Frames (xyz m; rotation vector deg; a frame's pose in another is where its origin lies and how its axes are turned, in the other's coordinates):
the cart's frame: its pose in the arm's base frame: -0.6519 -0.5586 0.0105 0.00 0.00 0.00
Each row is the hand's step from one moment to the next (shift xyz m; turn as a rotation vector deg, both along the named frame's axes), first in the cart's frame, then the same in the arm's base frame.
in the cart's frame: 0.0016 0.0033 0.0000 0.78 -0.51 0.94
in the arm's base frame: 0.0016 0.0033 0.0000 0.78 -0.51 0.94
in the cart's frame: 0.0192 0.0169 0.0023 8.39 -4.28 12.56
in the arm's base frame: 0.0192 0.0169 0.0023 8.39 -4.28 12.56
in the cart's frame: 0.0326 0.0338 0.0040 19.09 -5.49 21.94
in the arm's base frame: 0.0326 0.0338 0.0040 19.09 -5.49 21.94
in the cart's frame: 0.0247 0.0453 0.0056 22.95 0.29 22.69
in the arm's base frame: 0.0247 0.0453 0.0056 22.95 0.29 22.69
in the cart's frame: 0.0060 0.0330 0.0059 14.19 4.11 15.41
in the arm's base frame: 0.0060 0.0330 0.0059 14.19 4.11 15.41
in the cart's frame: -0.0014 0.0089 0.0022 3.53 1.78 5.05
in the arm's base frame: -0.0014 0.0089 0.0022 3.53 1.78 5.05
